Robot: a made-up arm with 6 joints.
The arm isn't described. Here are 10 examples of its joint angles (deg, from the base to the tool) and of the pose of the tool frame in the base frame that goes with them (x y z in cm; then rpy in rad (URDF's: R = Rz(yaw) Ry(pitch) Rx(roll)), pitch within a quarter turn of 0, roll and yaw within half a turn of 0).
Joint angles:
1: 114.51 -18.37 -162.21 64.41 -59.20 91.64
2: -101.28 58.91 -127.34 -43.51 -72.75 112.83
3: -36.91 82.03 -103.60 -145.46 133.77 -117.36
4: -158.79 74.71 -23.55 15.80 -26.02 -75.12
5: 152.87 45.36 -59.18 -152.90 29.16 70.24
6: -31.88 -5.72 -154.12 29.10 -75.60 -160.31
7: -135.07 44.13 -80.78 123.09 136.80 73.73
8: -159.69 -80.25 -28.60 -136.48 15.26 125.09
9: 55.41 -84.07 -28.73 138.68 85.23 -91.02
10: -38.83 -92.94 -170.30 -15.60 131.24 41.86
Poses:
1: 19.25 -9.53 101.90 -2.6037 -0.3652 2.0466
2: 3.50 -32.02 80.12 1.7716 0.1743 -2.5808
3: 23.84 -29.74 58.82 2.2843 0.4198 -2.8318
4: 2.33 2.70 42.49 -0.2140 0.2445 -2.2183
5: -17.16 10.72 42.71 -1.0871 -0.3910 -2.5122
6: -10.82 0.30 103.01 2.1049 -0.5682 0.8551
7: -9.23 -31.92 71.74 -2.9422 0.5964 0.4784
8: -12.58 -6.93 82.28 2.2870 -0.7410 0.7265
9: -4.36 8.18 93.49 2.7759 -0.5579 -0.2596
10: -29.43 19.18 83.69 1.9069 0.1729 -2.6398
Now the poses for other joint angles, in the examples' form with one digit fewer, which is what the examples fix.
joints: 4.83 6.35 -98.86 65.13 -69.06 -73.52
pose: 19.9 -9.5 92.3 1.966 -0.639 2.951
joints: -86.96 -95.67 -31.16 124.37 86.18 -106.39
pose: 13.5 2.6 92.4 -2.945 -0.728 2.910
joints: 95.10 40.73 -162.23 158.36 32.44 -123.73
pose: -2.6 36.1 102.9 2.411 -0.150 -0.245
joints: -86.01 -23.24 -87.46 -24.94 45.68 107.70
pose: 0.5 -26.7 92.4 0.762 0.296 2.528
